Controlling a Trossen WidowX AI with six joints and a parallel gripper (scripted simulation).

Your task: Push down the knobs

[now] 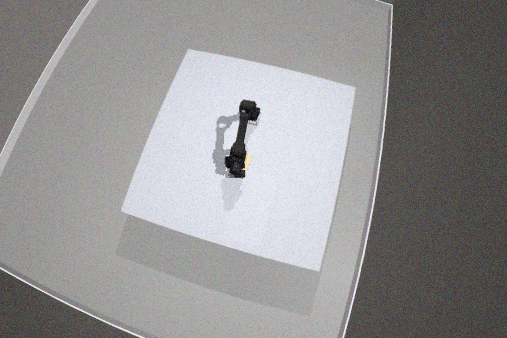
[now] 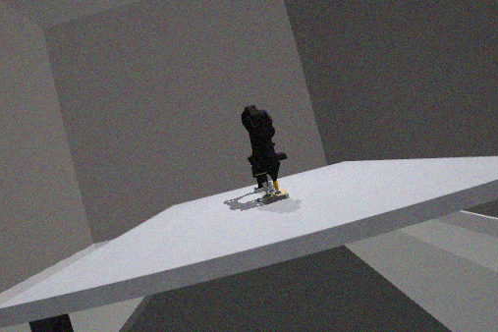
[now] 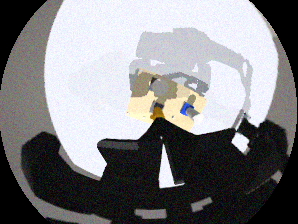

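My gripper tip is now 10 mm above the orange knob. Round my gripper tip: blue knob (60 mm behind, 20 mm to the right, 20 mm below).
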